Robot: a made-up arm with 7 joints.
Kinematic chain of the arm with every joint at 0, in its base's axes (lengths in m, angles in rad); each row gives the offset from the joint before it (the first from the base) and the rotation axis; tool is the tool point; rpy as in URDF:
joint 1: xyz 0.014 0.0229 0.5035 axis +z
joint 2: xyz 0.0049 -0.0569 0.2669 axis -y
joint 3: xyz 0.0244 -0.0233 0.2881 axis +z
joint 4: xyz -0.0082 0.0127 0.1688 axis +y
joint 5: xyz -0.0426 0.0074 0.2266 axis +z
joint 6: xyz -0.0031 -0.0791 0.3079 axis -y
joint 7: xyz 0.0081 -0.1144 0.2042 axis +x
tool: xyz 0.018 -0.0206 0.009 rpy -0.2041 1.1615 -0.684
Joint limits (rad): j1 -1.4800..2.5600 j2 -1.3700..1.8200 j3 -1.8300..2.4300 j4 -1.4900..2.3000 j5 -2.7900..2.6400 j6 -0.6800..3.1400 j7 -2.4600..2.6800
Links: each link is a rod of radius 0.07 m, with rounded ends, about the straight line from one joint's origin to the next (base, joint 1, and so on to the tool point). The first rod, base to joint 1, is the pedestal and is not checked.
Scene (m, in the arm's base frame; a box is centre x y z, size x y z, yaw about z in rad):
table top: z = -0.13
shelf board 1: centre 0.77 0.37 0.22 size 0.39 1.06 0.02 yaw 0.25
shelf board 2: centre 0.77 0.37 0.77 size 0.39 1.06 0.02 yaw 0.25
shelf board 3: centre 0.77 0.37 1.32 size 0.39 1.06 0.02 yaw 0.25
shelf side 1: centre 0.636 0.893 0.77 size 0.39 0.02 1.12 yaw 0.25
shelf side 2: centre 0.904 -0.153 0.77 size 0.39 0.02 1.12 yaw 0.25
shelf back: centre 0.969 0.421 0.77 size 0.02 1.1 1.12 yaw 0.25
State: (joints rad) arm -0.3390 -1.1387 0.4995 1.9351 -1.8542 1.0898 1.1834
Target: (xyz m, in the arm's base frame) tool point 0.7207 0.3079 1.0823
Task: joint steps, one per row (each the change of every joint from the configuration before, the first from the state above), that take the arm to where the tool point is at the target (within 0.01 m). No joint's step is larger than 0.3 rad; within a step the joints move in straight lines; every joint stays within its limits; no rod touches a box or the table.
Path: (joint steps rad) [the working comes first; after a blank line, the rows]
Joints at the target: -0.4388 -0.6296 0.8706 1.7183 -1.8746 1.3076 1.1863
Straight joint move there: touches shelf board 2.

1: -0.1021 0.0037 -0.0762 0.1216 -0.2662 0.1345 0.0164
2: -0.1022 0.0037 -0.0763 0.1217 -0.2662 0.1345 0.0163
3: -0.1021 0.0037 -0.0762 0.1216 -0.2662 0.1345 0.0164
4: -0.0615 0.0348 0.2420 -0.0107 0.0754 0.0801 -0.0074
5: -0.0616 0.0349 0.2420 -0.0107 0.0753 0.0802 -0.0074
6: -0.0615 0.0349 0.2420 -0.0107 0.0754 0.0802 -0.0074
7: -0.0616 0.0348 0.2420 -0.0108 0.0753 0.0801 -0.0074
8: -0.0615 0.0349 0.2420 -0.0107 0.0753 0.0802 -0.0074
9: 0.1714 0.1079 -0.2034 -0.1760 0.1339 -0.1955 -0.0031
10: 0.1715 0.1079 -0.2034 -0.1761 0.1338 -0.1955 -0.0030
11: 0.1714 0.1079 -0.2034 -0.1760 0.1338 -0.1955 -0.0031

